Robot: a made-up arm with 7 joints.
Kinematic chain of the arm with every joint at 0, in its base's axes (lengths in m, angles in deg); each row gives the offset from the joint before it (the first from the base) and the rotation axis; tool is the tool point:
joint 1: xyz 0 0 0 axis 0 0.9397 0.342
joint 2: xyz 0 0 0 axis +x
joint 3: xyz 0 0 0 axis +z
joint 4: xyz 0.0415 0 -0.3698 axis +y
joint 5: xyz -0.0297 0 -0.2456 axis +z
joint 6: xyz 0 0 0 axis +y
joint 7: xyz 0 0 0 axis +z
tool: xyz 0 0 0
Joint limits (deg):
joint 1: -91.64..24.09
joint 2: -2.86..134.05
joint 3: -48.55..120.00
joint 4: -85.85..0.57
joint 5: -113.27..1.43
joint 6: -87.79..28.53
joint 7: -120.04..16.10
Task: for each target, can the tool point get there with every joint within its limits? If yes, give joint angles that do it. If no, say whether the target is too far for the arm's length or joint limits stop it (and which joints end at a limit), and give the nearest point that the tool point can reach.
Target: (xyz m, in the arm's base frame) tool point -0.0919 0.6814 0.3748
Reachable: no: too far | nearest point -0.0727 0.5391 0.2965 | short by 0.164 m
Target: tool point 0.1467 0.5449 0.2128
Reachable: yes | joints -19.26 96.14 36.43 -40.30 -35.67 -59.53 -30.44
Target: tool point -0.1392 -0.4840 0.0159
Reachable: no: joint limits stop it (at a limit: joint 1, joint 2, joint 3, joint 4) | nearest point 0.2961 -0.4041 0.0623 | short by 0.445 m
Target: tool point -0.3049 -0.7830 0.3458
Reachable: no: too far | nearest point 0.2961 -0.4041 0.0623 | short by 0.765 m
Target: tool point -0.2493 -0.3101 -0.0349
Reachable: no: joint limits stop it (at a limit: joint 1, joint 2, joint 3, joint 4) | nearest point 0.0487 -0.2164 -0.4535 | short by 0.522 m
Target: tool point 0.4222 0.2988 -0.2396
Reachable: yes | joints -49.29 15.63 83.51 -60.43 -43.74 -58.88 -109.65
